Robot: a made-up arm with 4 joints.
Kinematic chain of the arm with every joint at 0, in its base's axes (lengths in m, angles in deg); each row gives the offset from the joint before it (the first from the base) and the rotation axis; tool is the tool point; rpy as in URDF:
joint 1: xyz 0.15 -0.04 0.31 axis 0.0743 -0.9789 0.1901
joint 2: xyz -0.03 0 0.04 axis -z
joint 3: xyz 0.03 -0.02 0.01 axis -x
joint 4: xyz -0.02 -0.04 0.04 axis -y
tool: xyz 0 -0.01 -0.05 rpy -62.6 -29.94 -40.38
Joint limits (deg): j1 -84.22..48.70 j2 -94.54..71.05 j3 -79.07..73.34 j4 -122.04..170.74
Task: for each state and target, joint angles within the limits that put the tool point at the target. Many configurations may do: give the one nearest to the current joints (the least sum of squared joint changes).
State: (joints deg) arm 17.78 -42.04 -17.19 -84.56
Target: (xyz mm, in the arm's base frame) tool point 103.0 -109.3 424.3
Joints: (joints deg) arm 8.68 -29.93 10.97 -116.78
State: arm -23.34 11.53 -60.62 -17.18
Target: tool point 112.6 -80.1 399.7
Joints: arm -47.03 20.32 -29.09 -54.72
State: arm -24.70 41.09 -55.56 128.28
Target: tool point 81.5 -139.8 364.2
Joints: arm -18.27 49.53 -68.31 125.73
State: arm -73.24 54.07 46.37 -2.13
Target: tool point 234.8 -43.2 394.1
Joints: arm -84.17 64.99 71.97 -18.27
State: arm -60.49 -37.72 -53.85 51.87
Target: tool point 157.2 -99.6 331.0
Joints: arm -60.73 2.77 -32.28 24.54
